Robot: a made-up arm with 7 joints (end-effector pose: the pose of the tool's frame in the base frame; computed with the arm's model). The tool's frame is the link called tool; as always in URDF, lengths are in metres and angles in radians.
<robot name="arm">
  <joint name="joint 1" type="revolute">
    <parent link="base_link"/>
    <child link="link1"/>
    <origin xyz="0 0 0"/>
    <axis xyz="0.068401 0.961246 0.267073"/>
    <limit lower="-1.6" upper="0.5"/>
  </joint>
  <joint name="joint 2" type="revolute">
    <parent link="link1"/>
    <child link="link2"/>
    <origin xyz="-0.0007 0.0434 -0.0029"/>
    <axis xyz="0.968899 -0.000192 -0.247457"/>
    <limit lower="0" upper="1.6"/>
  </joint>
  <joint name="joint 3" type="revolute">
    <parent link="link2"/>
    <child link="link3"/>
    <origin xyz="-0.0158 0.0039 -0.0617"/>
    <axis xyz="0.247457 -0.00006 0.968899"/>
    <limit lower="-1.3" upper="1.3"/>
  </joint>
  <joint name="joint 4" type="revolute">
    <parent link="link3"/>
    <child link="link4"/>
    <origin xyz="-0.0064 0 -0.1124"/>
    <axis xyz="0.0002 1 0.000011"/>
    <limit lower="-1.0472" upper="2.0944"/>
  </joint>
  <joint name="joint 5" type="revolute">
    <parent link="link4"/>
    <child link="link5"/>
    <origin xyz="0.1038 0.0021 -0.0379"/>
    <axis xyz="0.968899 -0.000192 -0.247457"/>
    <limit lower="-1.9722" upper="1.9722"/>
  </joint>
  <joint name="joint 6" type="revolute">
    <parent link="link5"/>
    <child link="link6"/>
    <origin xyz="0.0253 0 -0.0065"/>
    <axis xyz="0.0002 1 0.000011"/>
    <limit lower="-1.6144" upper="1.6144"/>
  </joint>
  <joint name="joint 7" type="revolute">
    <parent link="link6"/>
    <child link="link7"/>
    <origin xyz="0.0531 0 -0.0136"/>
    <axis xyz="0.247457 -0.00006 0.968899"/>
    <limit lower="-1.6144" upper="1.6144"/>
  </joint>
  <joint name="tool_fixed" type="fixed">
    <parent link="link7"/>
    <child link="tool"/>
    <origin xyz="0 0 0" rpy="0 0.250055 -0.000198"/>
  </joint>
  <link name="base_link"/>
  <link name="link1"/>
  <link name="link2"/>
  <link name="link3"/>
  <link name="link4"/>
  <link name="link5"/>
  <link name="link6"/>
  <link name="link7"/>
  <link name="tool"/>
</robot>
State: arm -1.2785 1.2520 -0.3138 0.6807 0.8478 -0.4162 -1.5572
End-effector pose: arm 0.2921 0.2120 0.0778 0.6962 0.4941 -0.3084 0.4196
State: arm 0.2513 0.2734 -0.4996 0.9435 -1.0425 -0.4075 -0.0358
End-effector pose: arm -0.0504 0.0978 -0.3449 -0.1719 0.5075 0.1991 0.8205
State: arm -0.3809 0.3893 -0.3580 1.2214 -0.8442 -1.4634 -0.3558
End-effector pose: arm 0.1508 0.1505 -0.2627 0.0850 -0.1810 -0.0096 0.9798
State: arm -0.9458 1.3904 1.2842 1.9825 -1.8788 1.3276 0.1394
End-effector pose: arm 0.1726 0.3136 -0.0390 -0.8867 -0.0770 -0.1713 0.4226
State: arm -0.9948 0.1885 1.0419 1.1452 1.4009 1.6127 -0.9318
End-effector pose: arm 0.2150 0.1451 -0.2194 -0.2147 0.8354 0.0989 0.4963
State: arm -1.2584 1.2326 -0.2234 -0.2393 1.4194 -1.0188 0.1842
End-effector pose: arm 0.2316 0.0734 0.0818 -0.8557 0.4959 0.1443 0.0307
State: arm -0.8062 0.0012 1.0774 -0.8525 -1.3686 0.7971 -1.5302
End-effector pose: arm 0.1506 0.1337 0.0062 0.0204 -0.5696 -0.6894 0.4472
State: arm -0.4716 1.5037 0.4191 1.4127 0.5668 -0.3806 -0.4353
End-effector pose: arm 0.1074 0.3912 0.0024 0.5479 0.4202 0.1883 0.6984
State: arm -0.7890 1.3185 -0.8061 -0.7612 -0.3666 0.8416 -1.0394
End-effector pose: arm 0.1944 0.0605 -0.0775 0.4077 0.3801 -0.6483 0.5187
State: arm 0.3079 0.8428 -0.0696 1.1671 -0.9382 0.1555 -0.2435
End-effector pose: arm -0.0815 0.3070 -0.2408 -0.0312 0.6291 0.3607 0.6879
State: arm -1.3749 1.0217 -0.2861 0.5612 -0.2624 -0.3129 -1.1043
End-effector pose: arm 0.3071 0.1500 0.1030 0.4977 -0.1537 -0.4190 0.7438
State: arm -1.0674 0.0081 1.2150 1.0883 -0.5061 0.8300 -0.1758
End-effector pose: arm 0.2939 0.0396 -0.2174 -0.6989 0.3352 -0.0565 0.6293
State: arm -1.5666 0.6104 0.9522 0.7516 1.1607 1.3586 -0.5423
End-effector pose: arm 0.2718 0.2373 0.0216 -0.1477 0.3953 0.3040 0.8541
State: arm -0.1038 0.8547 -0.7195 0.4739 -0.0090 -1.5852 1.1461
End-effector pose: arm 0.0945 0.1219 -0.2253 -0.0469 -0.2887 0.0281 0.9559
